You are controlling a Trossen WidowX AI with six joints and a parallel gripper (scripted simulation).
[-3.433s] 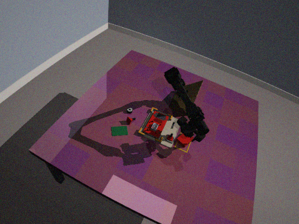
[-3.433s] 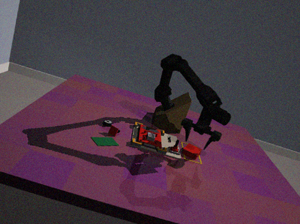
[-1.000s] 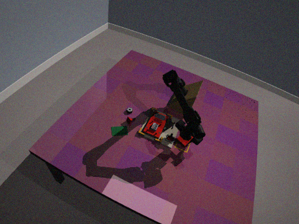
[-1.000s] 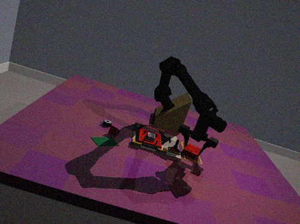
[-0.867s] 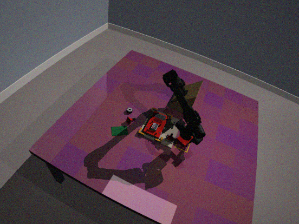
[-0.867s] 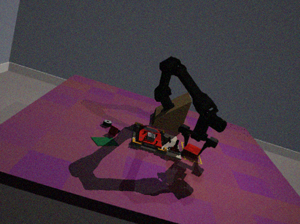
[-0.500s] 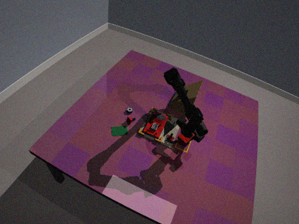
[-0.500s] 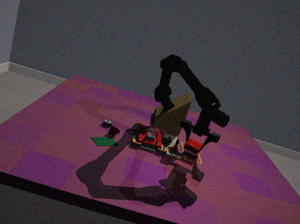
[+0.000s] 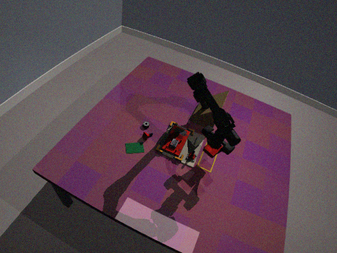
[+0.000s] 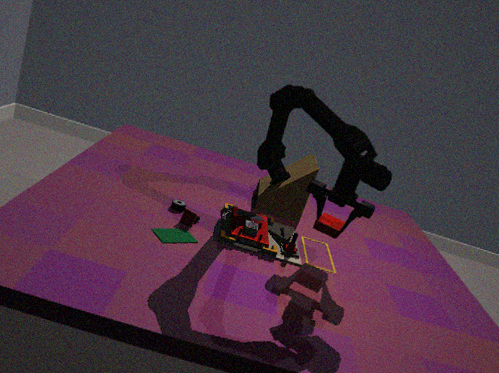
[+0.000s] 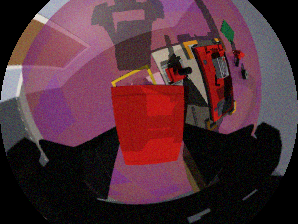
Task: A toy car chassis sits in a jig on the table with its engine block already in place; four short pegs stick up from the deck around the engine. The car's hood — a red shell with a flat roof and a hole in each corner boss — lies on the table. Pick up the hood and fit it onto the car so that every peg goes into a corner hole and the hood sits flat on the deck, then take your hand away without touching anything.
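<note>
My gripper tip is now 21 cm to the left of the engine block, 7 cm above it and 2 cm short of it. Also, from my gripper tip: red hood 1 cm above; flat green tile 40 cm to the right, 13 cm ahead, 9 cm below; dark wheel 42 cm to the right, 9 cm below, 5 cm behind.
</note>
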